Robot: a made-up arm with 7 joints.
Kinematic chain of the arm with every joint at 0, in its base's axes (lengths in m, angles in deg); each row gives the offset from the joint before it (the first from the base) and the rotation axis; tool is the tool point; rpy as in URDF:
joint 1: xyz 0 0 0.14 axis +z
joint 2: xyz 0 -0.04 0.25 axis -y
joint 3: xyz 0 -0.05 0.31 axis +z
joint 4: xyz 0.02 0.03 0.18 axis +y
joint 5: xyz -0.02 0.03 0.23 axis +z
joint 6: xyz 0 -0.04 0.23 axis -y
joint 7: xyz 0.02 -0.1 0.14 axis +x
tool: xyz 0 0 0 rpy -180 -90 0
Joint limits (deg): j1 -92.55..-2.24 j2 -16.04..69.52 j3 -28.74..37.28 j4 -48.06..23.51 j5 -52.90..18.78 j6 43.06..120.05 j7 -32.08..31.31
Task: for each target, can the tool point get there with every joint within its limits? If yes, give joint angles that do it. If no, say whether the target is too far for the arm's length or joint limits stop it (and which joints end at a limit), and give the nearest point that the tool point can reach.
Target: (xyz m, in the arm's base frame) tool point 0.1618 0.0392 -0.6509
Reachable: no: joint limits stop it (at a limit: joint 1, joint 2, joint 4) | nearest point 0.0511 0.7241 0.1999 | short by 1.098 m
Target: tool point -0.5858 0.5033 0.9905
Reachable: yes | joints -40.61 43.73 -15.59 4.46 -41.55 97.26 -10.85
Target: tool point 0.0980 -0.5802 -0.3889
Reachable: no: joint limits stop it (at a limit: joint 1, joint 2, joint 3, joint 4, joint 6) | nearest point -0.7076 -0.2757 0.2538 | short by 1.075 m
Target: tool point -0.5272 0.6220 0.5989
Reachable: yes | joints -50.14 47.89 -22.78 -38.28 -2.27 99.59 14.06
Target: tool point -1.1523 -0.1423 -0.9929
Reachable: no: too far | nearest point -0.8765 -0.0861 0.1511 | short by 1.178 m
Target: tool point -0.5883 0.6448 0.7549
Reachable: yes | joints -48.98 40.49 -4.53 -31.22 -41.97 65.37 -4.88
